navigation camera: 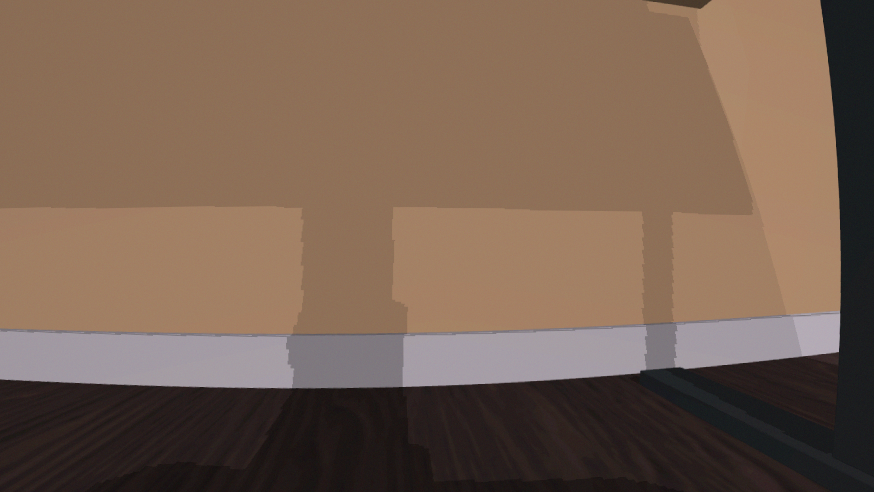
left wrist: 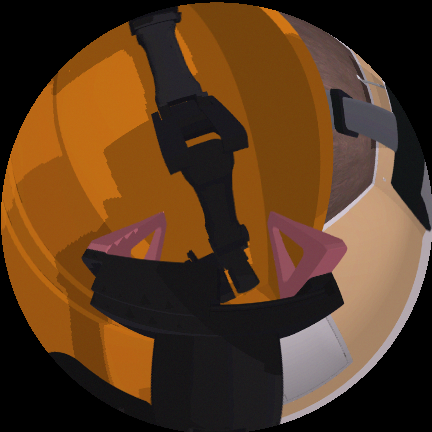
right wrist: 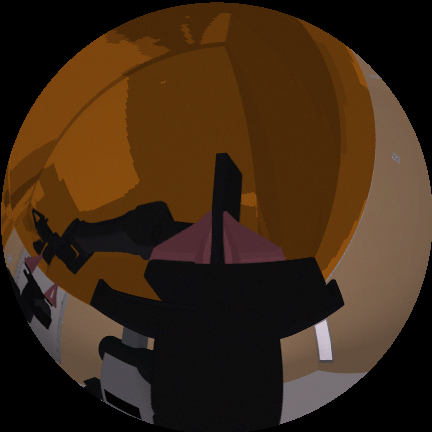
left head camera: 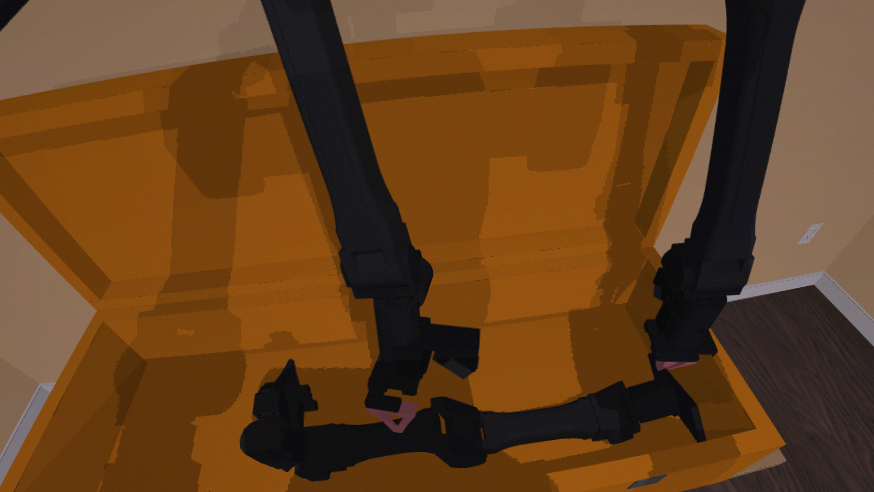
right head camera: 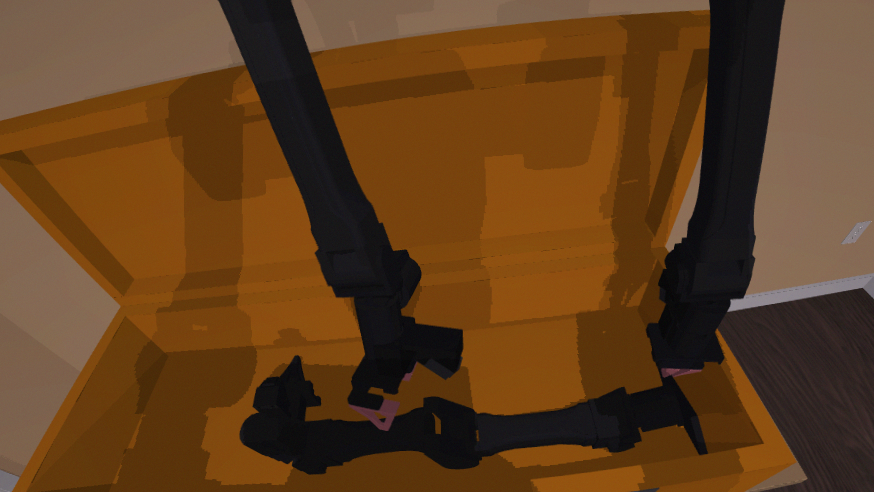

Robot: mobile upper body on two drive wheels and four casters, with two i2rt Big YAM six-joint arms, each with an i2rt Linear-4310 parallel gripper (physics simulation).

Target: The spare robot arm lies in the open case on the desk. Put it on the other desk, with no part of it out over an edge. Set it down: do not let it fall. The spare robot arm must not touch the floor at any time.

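Places are measured from the left arm's base along level axes (x right, y ahead, z up), in metres.
Pixels of known places: left gripper, fingertip midpoint: (left wrist: 216, 217) (right wrist: 49, 269) (left head camera: 405, 404) (right head camera: 395, 403); right gripper, fingertip midpoint: (right wrist: 217, 217) (left head camera: 660, 367) (right head camera: 666, 374).
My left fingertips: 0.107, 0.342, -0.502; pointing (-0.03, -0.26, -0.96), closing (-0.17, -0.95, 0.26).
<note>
Ahead of a thing's pixels: the offset from my left fingertips to its top centre, as dx, dy, dz. "*": to the spot under its first point.
The black spare robot arm (left head camera: 532, 423) (right head camera: 532, 424) (left wrist: 217, 200) (right wrist: 115, 232) lies lengthwise in the open orange case (left head camera: 733, 455) (right head camera: 752, 465) (left wrist: 287, 150) (right wrist: 300, 150). My right gripper (left head camera: 674, 366) (right head camera: 680, 372) (right wrist: 217, 217) is shut on the upper edge of the thin end plate at the spare arm's right end. My left gripper (left head camera: 398, 412) (right head camera: 396, 403) (left wrist: 216, 217) is open and empty, over the left link; in the left wrist view the link shows between its spread pink fingers. Contact there cannot be told. The other desk cannot be made out.
The raised lid @[* +0.227, +0.338, +0.280] (left head camera: 538, 122) (right head camera: 538, 122) stands behind the case, near the wall. A pale desk edge @[* +0.643, -0.071, -0.188] (left head camera: 761, 462) (right head camera: 795, 477) shows under the case's right corner. A dark post (navigation camera: 856, 244) and floor beam (navigation camera: 733, 406) stand at the right in the navigation view.
</note>
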